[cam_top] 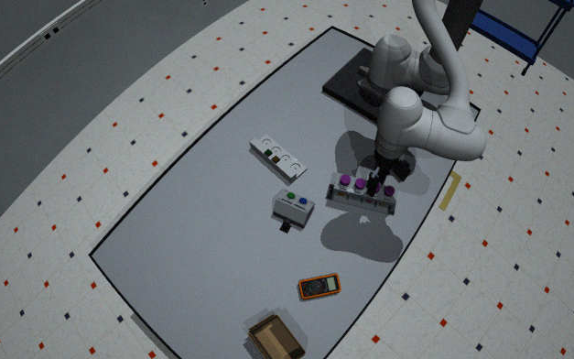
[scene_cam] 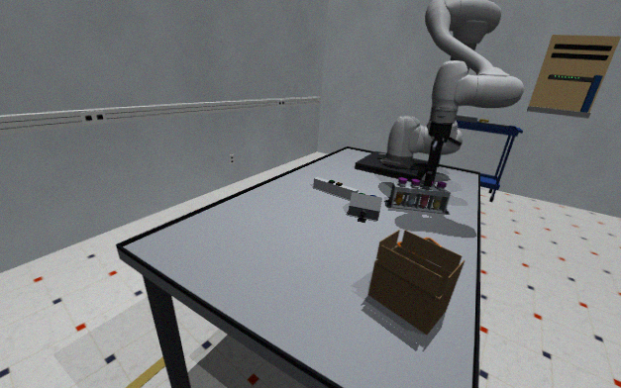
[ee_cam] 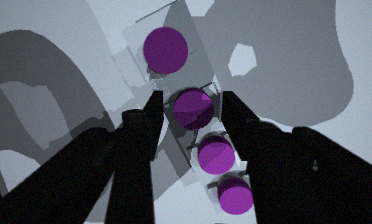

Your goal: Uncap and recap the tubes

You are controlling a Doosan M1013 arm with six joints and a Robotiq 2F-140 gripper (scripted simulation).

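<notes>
My gripper is now 2 cm short of the purple cap, 5 cm to the left of it and 3 cm above it. From my hand the other things lie so: green key: 18 cm ahead, 21 cm to the right, 8 cm below; blue key: 17 cm ahead, 17 cm to the right, 8 cm below; key housing: 19 cm ahead, 19 cm to the right, 9 cm below.
</notes>
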